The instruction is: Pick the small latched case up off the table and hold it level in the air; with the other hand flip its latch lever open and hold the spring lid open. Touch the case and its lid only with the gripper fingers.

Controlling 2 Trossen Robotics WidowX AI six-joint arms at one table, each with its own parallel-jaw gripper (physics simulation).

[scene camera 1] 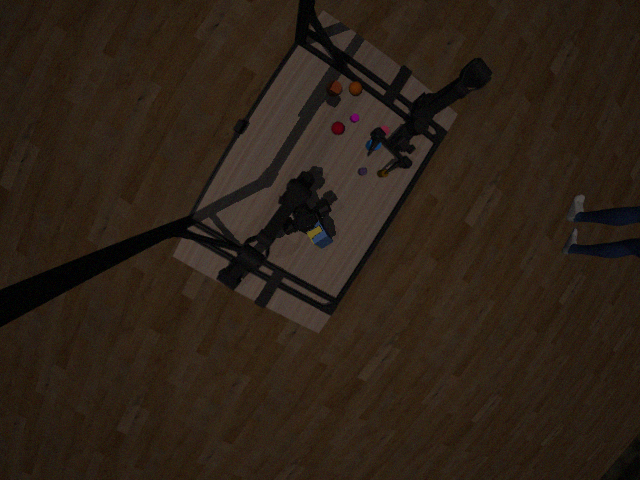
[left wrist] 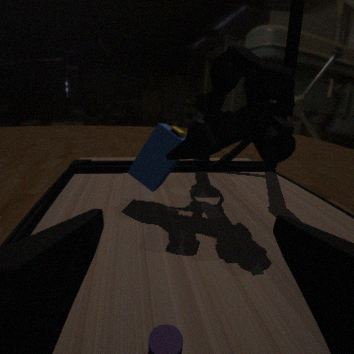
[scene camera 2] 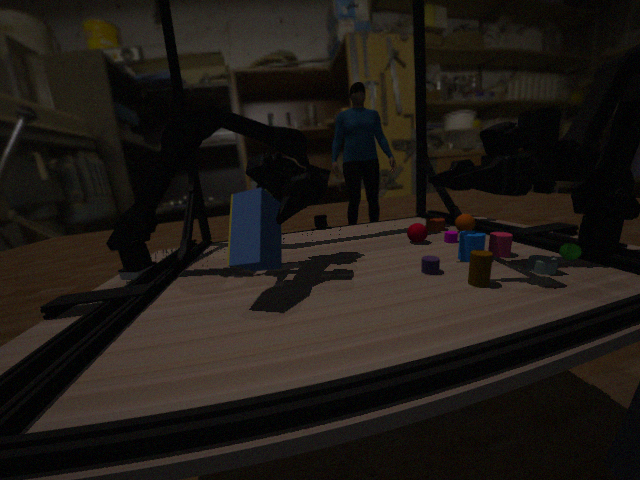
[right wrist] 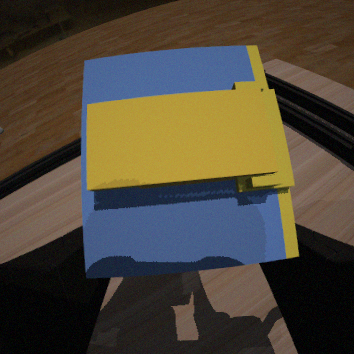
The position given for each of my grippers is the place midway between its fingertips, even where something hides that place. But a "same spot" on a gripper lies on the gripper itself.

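Scene camera 1 and the left wrist view both show my left gripper, and on my left gripper (scene camera 1: 392, 166) and (left wrist: 50, 265) are the same spot. Scene camera 2 shows my left gripper (439, 180) as well. In the right wrist view my left gripper is out of frame.
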